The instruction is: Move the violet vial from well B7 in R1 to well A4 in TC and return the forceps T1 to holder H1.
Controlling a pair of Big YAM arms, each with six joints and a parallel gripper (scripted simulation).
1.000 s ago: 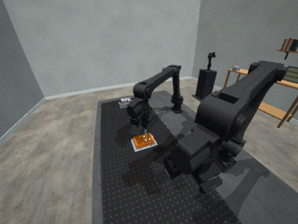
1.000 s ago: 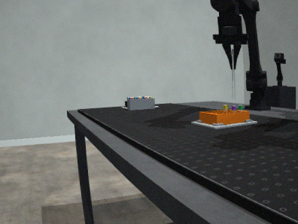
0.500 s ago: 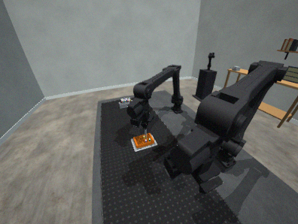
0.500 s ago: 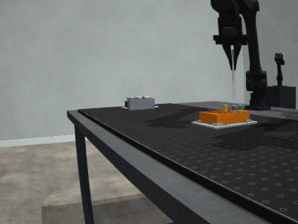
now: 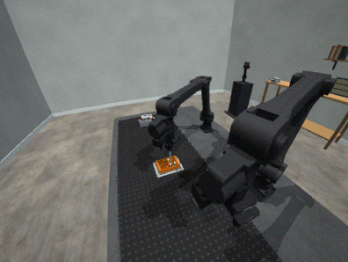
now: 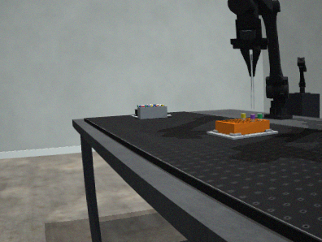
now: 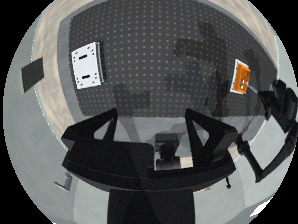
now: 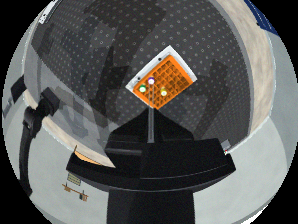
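Now: the orange tube carrier 140 mm below my right hand, 30 mm to the right of it and 10 mm ahead of it.
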